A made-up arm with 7 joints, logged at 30 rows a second.
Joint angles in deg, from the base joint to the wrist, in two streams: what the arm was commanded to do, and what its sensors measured. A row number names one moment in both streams.
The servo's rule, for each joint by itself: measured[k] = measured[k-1] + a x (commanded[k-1-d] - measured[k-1]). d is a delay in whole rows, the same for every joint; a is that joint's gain. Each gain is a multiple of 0.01, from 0.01 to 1. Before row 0 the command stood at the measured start. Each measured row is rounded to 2 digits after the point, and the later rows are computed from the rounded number. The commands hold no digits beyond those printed.
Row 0, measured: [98.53 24.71 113.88 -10.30 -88.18 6.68 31.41]
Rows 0 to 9, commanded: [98.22 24.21 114.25 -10.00 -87.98 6.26 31.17]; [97.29 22.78 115.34 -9.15 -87.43 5.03 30.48]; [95.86 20.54 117.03 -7.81 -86.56 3.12 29.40]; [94.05 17.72 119.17 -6.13 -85.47 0.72 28.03]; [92.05 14.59 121.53 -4.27 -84.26 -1.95 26.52]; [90.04 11.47 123.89 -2.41 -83.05 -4.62 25.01]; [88.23 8.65 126.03 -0.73 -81.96 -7.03 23.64]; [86.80 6.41 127.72 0.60 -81.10 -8.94 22.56]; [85.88 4.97 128.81 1.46 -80.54 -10.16 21.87]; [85.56 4.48 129.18 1.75 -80.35 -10.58 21.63]
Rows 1 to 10, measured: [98.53 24.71 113.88 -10.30 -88.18 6.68 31.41]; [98.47 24.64 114.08 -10.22 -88.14 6.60 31.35]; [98.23 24.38 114.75 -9.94 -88.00 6.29 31.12]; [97.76 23.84 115.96 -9.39 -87.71 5.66 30.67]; [97.02 22.98 117.66 -8.54 -87.26 4.67 29.98]; [96.03 21.81 119.71 -7.43 -86.66 3.35 29.08]; [94.83 20.36 121.93 -6.12 -85.94 1.76 28.02]; [93.51 18.72 124.10 -4.72 -85.14 0.00 26.88]; [92.17 17.00 126.02 -3.34 -84.33 -1.79 25.76]; [90.91 15.32 127.50 -2.09 -83.57 -3.46 24.75]
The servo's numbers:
d 1
a 0.20 0.14 0.53 0.26 0.20 0.20 0.26

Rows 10 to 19, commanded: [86.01 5.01 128.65 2.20 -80.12 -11.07 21.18]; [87.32 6.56 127.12 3.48 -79.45 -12.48 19.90]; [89.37 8.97 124.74 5.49 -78.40 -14.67 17.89]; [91.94 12.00 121.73 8.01 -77.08 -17.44 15.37]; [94.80 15.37 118.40 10.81 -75.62 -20.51 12.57]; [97.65 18.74 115.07 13.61 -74.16 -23.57 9.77]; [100.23 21.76 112.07 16.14 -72.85 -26.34 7.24]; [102.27 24.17 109.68 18.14 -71.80 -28.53 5.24]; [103.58 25.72 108.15 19.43 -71.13 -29.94 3.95]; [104.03 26.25 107.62 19.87 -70.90 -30.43 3.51]
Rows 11 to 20, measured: [89.84 13.80 128.39 -1.09 -82.93 -4.88 23.94]; [89.07 12.57 128.53 -0.23 -82.37 -6.12 23.22]; [88.72 11.73 127.78 0.73 -81.79 -7.39 22.36]; [88.85 11.34 126.17 1.97 -81.11 -8.85 21.20]; [89.47 11.43 123.82 3.54 -80.30 -10.57 19.68]; [90.54 11.98 120.95 5.43 -79.36 -12.56 17.83]; [91.96 12.93 117.83 7.56 -78.32 -14.76 15.73]; [93.61 14.17 114.78 9.79 -77.23 -17.08 13.52]; [95.34 15.57 112.08 11.96 -76.14 -19.37 11.37]; [96.99 16.99 110.00 13.90 -75.14 -21.48 9.44]
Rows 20 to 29, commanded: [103.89 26.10 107.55 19.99 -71.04 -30.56 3.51]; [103.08 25.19 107.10 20.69 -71.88 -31.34 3.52]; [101.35 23.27 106.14 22.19 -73.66 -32.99 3.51]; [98.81 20.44 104.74 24.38 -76.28 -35.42 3.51]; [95.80 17.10 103.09 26.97 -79.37 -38.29 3.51]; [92.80 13.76 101.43 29.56 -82.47 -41.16 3.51]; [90.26 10.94 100.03 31.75 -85.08 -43.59 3.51]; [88.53 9.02 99.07 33.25 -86.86 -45.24 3.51]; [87.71 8.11 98.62 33.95 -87.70 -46.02 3.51]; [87.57 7.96 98.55 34.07 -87.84 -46.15 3.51]
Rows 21 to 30, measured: [98.40 18.29 108.74 15.45 -74.29 -23.27 7.90]; [99.50 19.38 108.11 16.63 -73.64 -24.73 6.76]; [100.22 20.19 107.57 17.69 -73.29 -26.05 5.92]; [100.45 20.62 106.81 18.86 -73.36 -27.44 5.29]; [100.12 20.59 105.71 20.30 -73.94 -29.04 4.83]; [99.26 20.10 104.32 22.03 -75.03 -30.89 4.49]; [97.97 19.21 102.79 23.99 -76.52 -32.94 4.24]; [96.43 18.05 101.33 26.01 -78.23 -35.07 4.05]; [94.85 16.79 100.13 27.89 -79.96 -37.10 3.91]; [93.42 15.57 99.33 29.47 -81.51 -38.88 3.81]
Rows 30 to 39, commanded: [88.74 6.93 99.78 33.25 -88.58 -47.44 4.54]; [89.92 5.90 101.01 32.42 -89.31 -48.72 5.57]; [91.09 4.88 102.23 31.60 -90.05 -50.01 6.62]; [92.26 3.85 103.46 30.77 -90.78 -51.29 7.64]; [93.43 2.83 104.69 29.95 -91.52 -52.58 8.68]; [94.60 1.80 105.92 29.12 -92.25 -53.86 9.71]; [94.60 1.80 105.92 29.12 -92.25 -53.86 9.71]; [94.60 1.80 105.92 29.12 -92.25 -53.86 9.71]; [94.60 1.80 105.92 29.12 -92.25 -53.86 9.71]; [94.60 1.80 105.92 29.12 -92.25 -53.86 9.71]
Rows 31 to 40, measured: [92.25 14.50 98.92 30.67 -82.78 -40.33 3.73]; [91.55 13.44 99.38 31.34 -83.94 -41.75 3.94]; [91.22 12.38 100.24 31.62 -85.01 -43.14 4.36]; [91.19 11.33 101.29 31.61 -86.02 -44.51 4.95]; [91.40 10.28 102.44 31.39 -86.97 -45.87 5.65]; [91.81 9.24 103.63 31.02 -87.88 -47.21 6.44]; [92.37 8.20 104.84 30.53 -88.75 -48.54 7.29]; [92.82 7.30 105.41 30.16 -89.45 -49.60 7.92]; [93.18 6.53 105.68 29.89 -90.01 -50.45 8.39]; [93.46 5.87 105.81 29.69 -90.46 -51.13 8.73]
